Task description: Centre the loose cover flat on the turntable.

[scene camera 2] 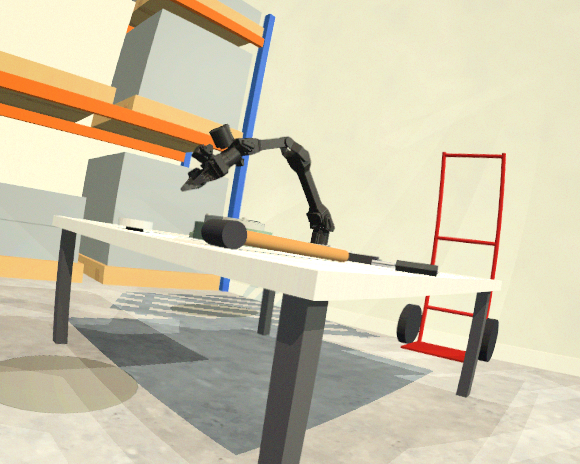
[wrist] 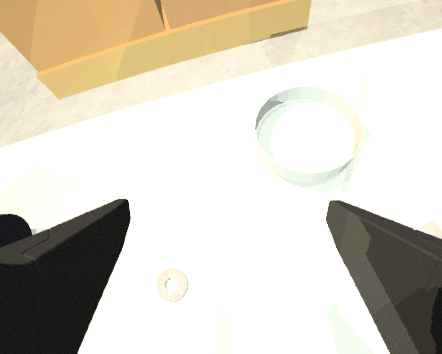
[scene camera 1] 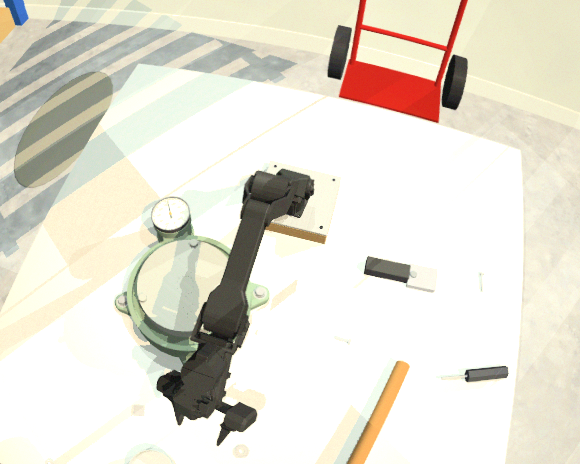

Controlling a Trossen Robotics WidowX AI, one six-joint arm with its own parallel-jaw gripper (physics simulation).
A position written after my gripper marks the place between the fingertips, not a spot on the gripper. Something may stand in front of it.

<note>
My gripper [scene camera 1: 198, 435] is open, holding nothing. A hammer [scene camera 2: 231, 234] rests on the table. Further things: a cover [scene camera 1: 174, 282].
My gripper is seen too in scene camera 2 [scene camera 2: 186, 187] and in the wrist view [wrist: 229, 209]. The wrist view misses the cover: it is out of frame.
</note>
